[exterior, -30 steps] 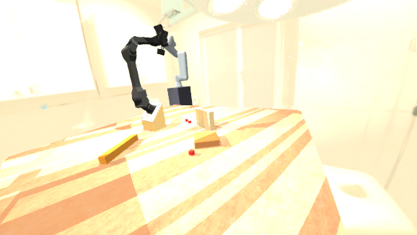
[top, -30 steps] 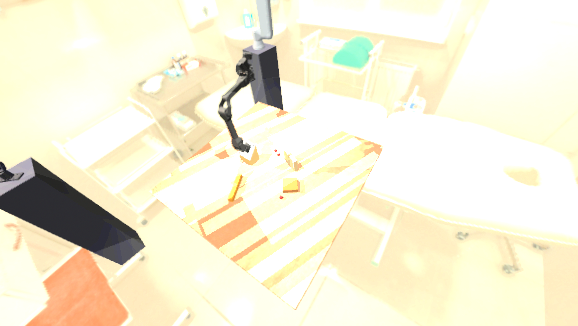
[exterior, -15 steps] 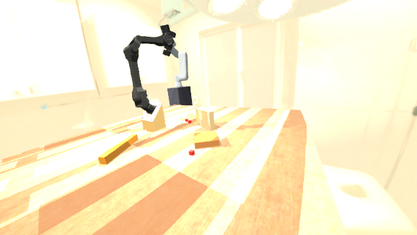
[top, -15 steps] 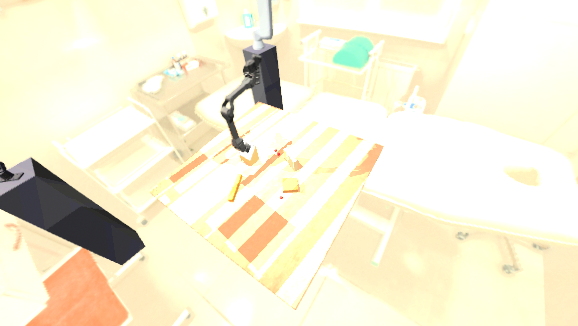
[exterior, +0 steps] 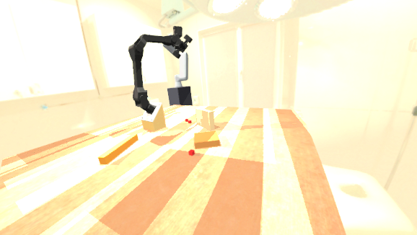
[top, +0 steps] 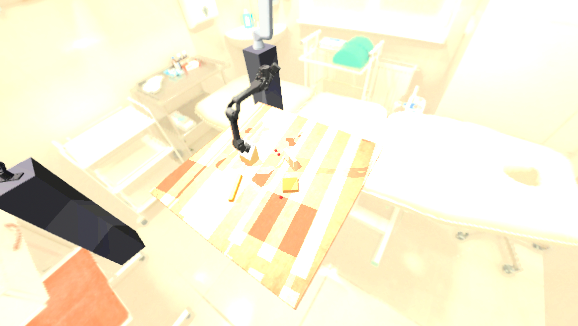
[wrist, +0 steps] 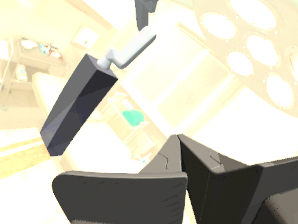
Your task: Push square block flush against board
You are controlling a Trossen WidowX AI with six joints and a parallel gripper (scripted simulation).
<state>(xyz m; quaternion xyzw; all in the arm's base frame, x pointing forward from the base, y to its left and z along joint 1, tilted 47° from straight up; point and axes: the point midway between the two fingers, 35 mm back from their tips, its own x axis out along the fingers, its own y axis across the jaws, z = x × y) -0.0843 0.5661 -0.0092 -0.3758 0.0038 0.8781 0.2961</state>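
Now: the tan piece 48 cm below my gripper tip, 37 cm ahead of it and 27 cm to the right of it. From my gripper tip the other things lie so: long orange board (68 cm to the right, 52 cm below, 22 cm ahead); then square orange block (52 cm below, 50 cm ahead, 42 cm to the right).
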